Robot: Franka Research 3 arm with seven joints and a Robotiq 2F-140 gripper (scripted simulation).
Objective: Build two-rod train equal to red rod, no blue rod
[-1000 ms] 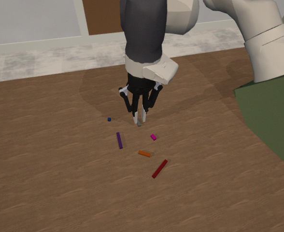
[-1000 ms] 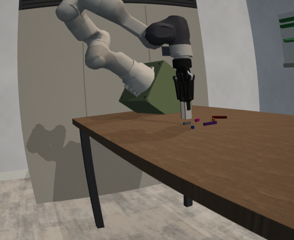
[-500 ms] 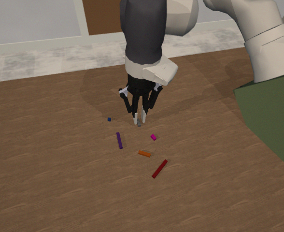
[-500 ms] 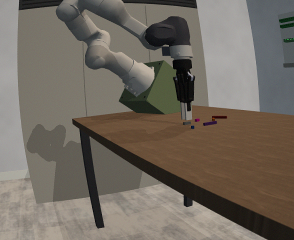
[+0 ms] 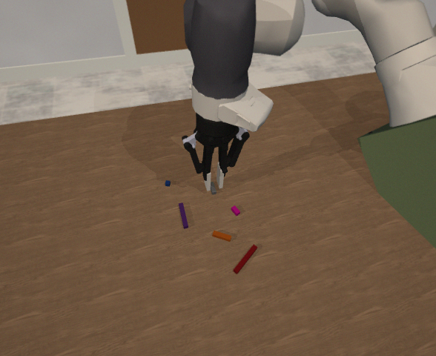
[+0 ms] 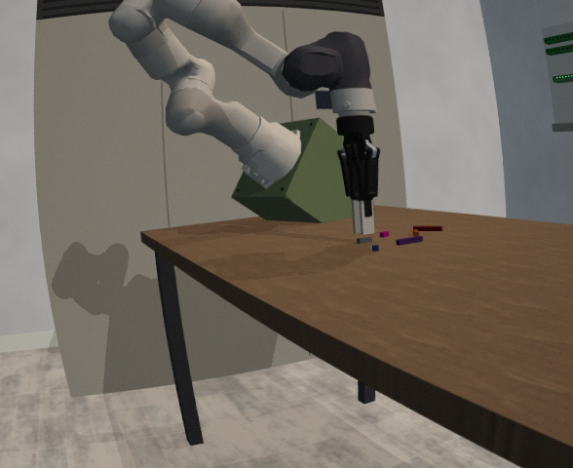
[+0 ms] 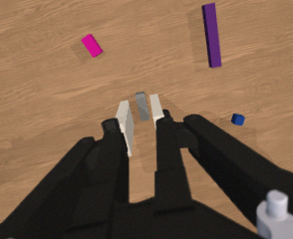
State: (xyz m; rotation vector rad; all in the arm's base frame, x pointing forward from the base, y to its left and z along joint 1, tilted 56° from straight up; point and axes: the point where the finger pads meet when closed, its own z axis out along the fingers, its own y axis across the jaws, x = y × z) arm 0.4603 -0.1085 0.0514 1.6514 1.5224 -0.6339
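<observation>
Right now my hand is 5 cm above the grey rod. Also, from my hand: blue rod 10 cm ahead, 5 cm to the right, 5 cm below; purple rod 9 cm ahead, 4 cm to the left, 5 cm below; magenta rod 2 cm behind, 8 cm to the left, 5 cm below.
</observation>
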